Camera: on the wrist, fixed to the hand. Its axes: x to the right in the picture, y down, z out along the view.
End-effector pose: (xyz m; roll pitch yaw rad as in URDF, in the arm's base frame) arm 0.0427 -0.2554 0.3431 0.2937 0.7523 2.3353
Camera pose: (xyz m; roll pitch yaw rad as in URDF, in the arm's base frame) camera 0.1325 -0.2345 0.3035 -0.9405 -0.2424 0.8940
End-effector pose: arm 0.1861 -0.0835 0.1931 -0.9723 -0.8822 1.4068
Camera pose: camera 0.2591 -0.1451 0.2239 1.3575 -0.6154 -1.6857
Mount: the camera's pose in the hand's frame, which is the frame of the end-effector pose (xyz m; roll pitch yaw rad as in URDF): -0.0073 -0.0936 -0.0355 -0.1368 -0.5567 -1.6563
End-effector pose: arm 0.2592 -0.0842 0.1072 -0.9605 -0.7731 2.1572
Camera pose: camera 0.3528 -0.0756 0.1424 1.3391 -0.7238 -0.9152
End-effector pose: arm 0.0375 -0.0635 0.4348 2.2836 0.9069 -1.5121
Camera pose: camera 0.1230 -0.0164 0.4112 -1.8666 0.5825 1.4447
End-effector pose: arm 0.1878 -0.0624 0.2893 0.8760 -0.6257 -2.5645
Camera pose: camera 0.1285 -0.0620 0.2083 0.4516 0.2994 2.2777
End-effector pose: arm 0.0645 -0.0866 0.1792 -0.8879 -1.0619 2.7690
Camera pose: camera 0.1402 -0.0232 0.1973 1.3220 -0.4322 -0.2357
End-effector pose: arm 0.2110 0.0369 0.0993 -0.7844 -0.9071 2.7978
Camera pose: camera 0.2764 0.1105 0.1188 1.2223 -0.5721 -0.0723
